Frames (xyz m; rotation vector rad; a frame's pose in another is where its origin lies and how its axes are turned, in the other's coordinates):
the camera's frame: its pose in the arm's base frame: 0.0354 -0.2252 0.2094 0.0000 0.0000 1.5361
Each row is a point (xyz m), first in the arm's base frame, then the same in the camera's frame.
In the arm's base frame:
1: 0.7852 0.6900 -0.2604
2: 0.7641 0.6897 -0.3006
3: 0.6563 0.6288 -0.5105
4: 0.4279 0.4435 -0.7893
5: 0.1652 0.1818 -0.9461
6: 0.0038 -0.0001 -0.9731
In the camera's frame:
1: 0.9407 -0.7176 -0.4698
2: 0.9396 -0.6965 -0.5100
3: 0.8750 -0.5909 -0.7199
4: 0.6819 -0.3691 -0.9987
5: 0.4113 -0.1156 -1.1555
6: 0.2239 0.0394 -1.1825

